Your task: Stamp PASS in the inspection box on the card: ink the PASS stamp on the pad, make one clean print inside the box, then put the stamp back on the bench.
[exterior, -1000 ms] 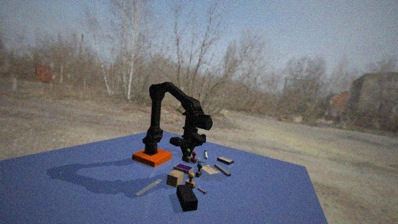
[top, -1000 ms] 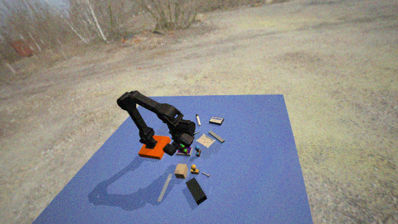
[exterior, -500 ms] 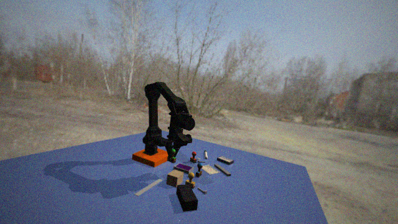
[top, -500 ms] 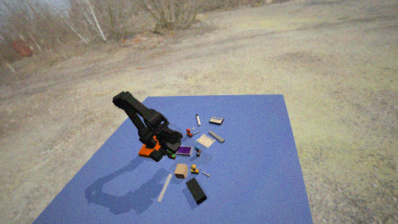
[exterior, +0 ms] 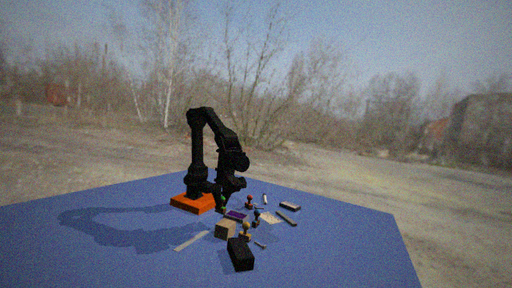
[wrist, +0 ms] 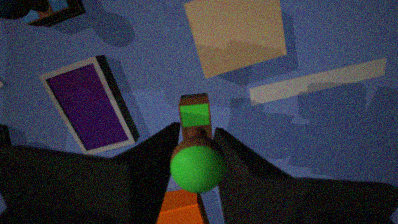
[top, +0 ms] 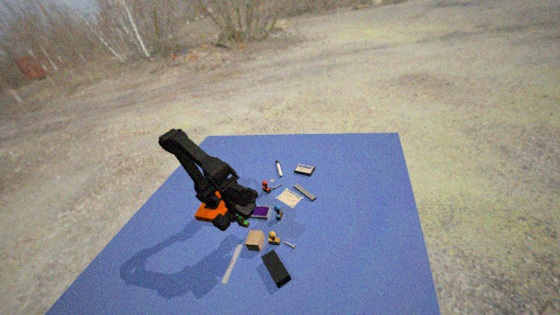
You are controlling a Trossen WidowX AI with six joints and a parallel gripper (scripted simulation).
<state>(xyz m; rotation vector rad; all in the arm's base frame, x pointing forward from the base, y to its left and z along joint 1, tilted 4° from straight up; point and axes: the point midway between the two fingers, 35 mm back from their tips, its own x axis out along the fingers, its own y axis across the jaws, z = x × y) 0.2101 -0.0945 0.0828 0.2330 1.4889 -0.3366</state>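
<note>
My gripper tip is 50 mm short of the tan box, 50 mm above it and 40 mm to the left of it. The rest, counted from my gripper tip: yellow-knobbed stamp: 120 mm ahead, 50 mm below, 20 mm to the right; then green-knobbed stamp: right at my gripper tip; then purple ink pad: 100 mm to the left, 70 mm below, 10 mm ahead.
</note>
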